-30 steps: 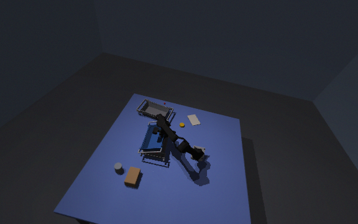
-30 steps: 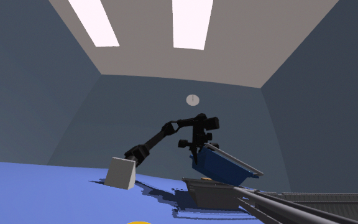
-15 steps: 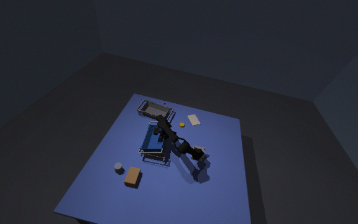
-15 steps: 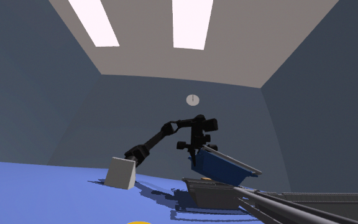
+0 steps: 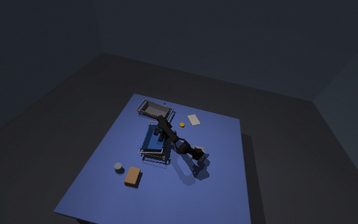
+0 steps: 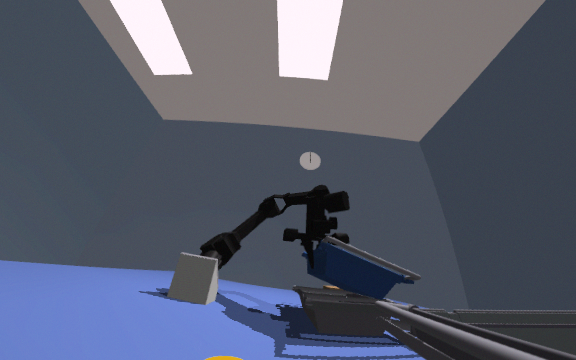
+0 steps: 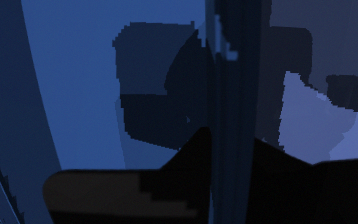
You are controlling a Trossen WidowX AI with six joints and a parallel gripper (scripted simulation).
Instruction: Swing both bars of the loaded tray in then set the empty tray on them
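The blue tray is 8 cm ahead of my gripper tip, 1 cm to the right of it and 1 cm above it. Also, from my gripper tip: tan block 20 cm ahead, 31 cm to the left, 9 cm below; then grey cylinder 32 cm ahead, 26 cm to the left, 8 cm below; then yellow disc 17 cm behind, 30 cm to the right, 11 cm below.
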